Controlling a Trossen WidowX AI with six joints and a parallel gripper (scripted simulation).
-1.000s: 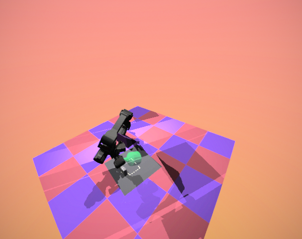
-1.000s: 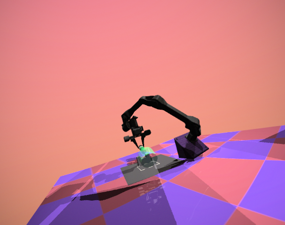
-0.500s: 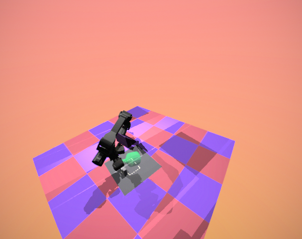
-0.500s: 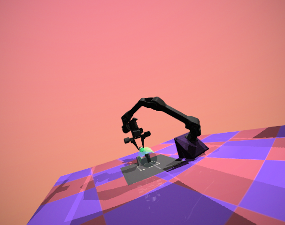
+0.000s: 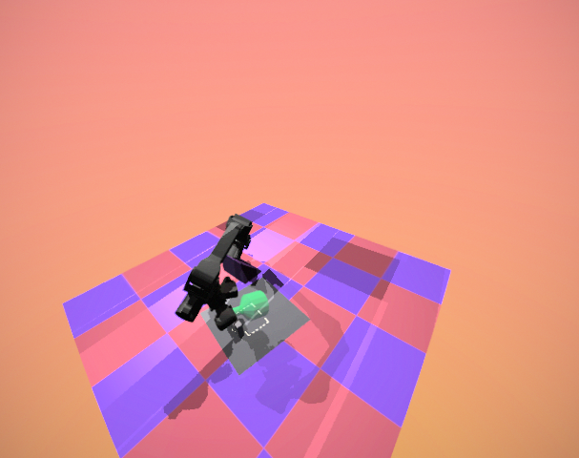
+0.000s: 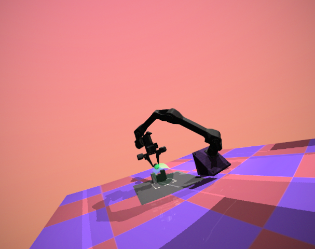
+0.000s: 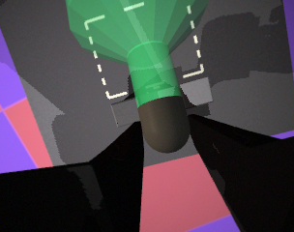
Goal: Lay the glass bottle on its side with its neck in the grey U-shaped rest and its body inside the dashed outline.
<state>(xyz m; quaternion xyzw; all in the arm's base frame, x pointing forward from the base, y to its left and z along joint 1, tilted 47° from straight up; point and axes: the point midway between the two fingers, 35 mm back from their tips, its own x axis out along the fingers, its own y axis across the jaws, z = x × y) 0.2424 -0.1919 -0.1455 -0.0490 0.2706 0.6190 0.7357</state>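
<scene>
My gripper tip is now 2 cm short of the dark grey mat, 9 cm to the right of it and 9 cm above it. Round my gripper tip: green glass bottle: 1 cm ahead, 5 cm to the left, 1 cm below.
</scene>
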